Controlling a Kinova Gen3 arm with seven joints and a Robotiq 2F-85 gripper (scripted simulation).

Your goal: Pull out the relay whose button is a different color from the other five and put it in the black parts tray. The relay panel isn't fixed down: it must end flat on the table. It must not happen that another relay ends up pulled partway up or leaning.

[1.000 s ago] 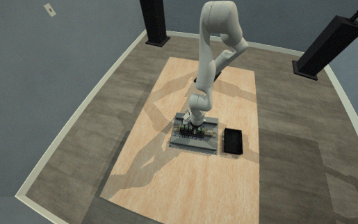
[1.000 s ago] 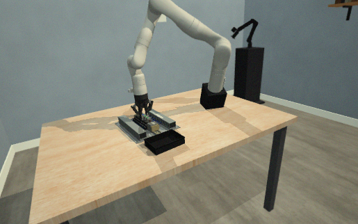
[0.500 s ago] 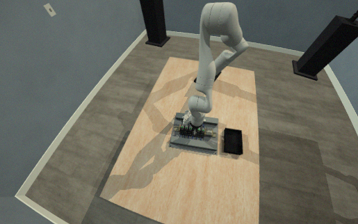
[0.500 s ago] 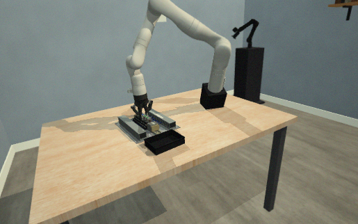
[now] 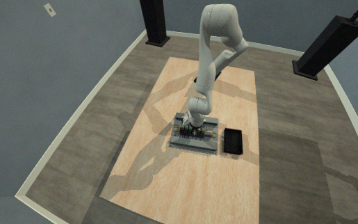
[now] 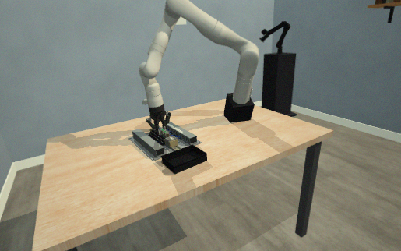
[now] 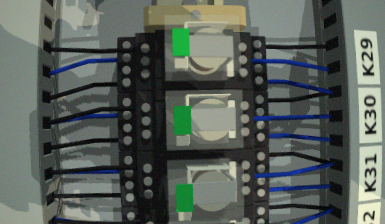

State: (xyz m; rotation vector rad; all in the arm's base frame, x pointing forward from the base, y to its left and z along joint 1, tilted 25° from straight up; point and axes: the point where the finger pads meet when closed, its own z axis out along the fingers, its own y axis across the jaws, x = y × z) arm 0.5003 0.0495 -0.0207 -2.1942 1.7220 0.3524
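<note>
Now: the grey relay panel 1 cm to the left of my hand and 3 cm below it. Also, from my hand: black parts tray 4 cm behind, 26 cm to the left, 4 cm below.
</note>
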